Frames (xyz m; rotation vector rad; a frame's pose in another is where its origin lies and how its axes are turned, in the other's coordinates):
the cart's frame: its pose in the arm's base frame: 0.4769 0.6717 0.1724 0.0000 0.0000 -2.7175
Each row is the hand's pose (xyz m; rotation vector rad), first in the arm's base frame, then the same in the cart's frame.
Working: the arm's base frame: its pose in the cart's frame: 0.7111 0.4160 -0.1724 0.0000 0.0000 2.7175

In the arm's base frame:
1: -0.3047 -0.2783 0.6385 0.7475 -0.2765 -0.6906
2: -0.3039 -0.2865 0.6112 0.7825 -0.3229 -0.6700
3: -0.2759 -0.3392 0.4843 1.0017 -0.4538 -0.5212
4: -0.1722 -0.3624 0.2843 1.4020 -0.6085 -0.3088
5: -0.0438 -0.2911 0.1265 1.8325 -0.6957 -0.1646
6: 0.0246 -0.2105 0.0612 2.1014 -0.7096 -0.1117
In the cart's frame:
1: 1.1033 0.5442 0.4661 0.4926 0.7747 1.8721
2: 1.1059 0.5520 0.4388 0.5549 0.8052 1.8720
3: 1.1021 0.6116 0.3119 0.7733 1.0443 1.8883
4: 1.0171 0.6754 0.1119 1.0727 1.4977 1.7804
5: 0.8708 0.6632 -0.0459 1.2713 1.9622 1.4855
6: 0.7753 0.6179 -0.1112 1.3258 2.2233 1.2292

